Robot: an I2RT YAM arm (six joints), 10 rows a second.
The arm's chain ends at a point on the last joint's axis. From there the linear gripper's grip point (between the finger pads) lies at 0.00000 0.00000 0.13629 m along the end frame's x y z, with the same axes.
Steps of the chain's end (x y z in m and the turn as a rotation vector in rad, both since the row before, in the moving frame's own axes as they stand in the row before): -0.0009, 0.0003, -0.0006, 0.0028, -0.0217, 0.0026; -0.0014, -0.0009, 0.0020, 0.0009, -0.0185, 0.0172; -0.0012, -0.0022, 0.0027, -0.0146, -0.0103, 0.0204; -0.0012, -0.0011, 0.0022, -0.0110, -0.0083, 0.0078; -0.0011, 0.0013, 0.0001, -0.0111, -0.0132, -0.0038; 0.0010, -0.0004, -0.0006, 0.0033, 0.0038, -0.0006; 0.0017, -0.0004, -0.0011, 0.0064, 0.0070, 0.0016; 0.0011, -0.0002, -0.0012, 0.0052, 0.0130, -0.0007; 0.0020, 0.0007, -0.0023, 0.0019, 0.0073, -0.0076
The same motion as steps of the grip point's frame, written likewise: -0.0039, -0.0001, -0.0006, 0.0028, -0.0217, 0.0026; -0.0039, -0.0010, 0.0020, 0.0009, -0.0185, 0.0172; -0.0026, -0.0002, 0.0027, -0.0146, -0.0103, 0.0204; -0.0023, 0.0004, 0.0022, -0.0110, -0.0083, 0.0078; -0.0029, 0.0028, 0.0001, -0.0111, -0.0132, -0.0038; 0.0015, -0.0008, -0.0006, 0.0033, 0.0038, -0.0006; 0.0027, -0.0013, -0.0011, 0.0064, 0.0070, 0.0016; 0.0029, -0.0009, -0.0012, 0.0052, 0.0130, -0.0007; 0.0030, 0.0004, -0.0023, 0.0019, 0.0073, -0.0076
